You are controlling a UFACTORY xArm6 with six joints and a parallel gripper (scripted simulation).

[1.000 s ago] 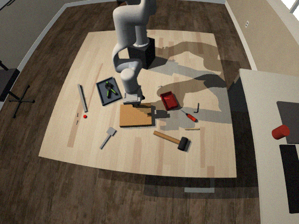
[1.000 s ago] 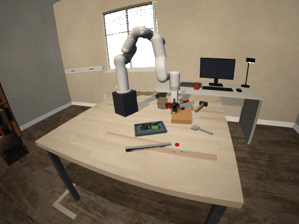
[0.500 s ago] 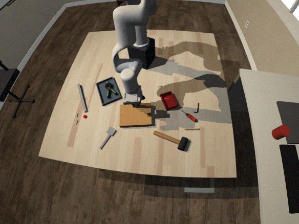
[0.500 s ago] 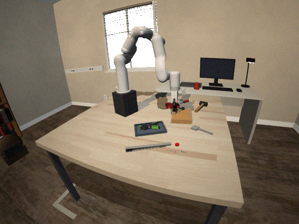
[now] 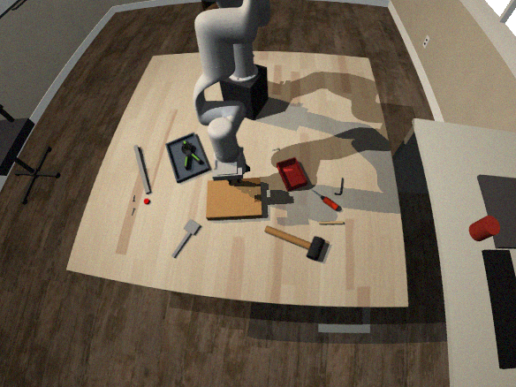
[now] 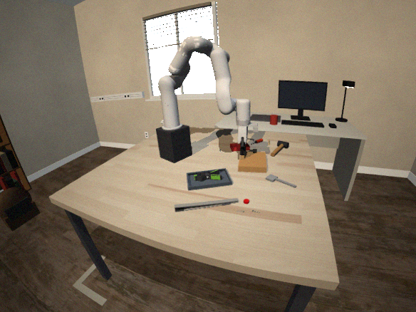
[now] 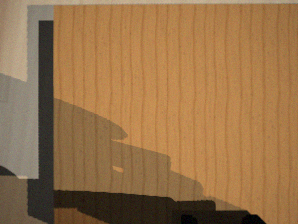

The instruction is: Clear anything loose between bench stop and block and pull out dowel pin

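My gripper is now 2 cm above the dowel pin. From my hand the other things lie so: tan bench board 5 cm below, 5 cm ahead, 1 cm to the left; then small wooden block 4 cm below; then red bin 19 cm to the left, 11 cm behind, 7 cm below.
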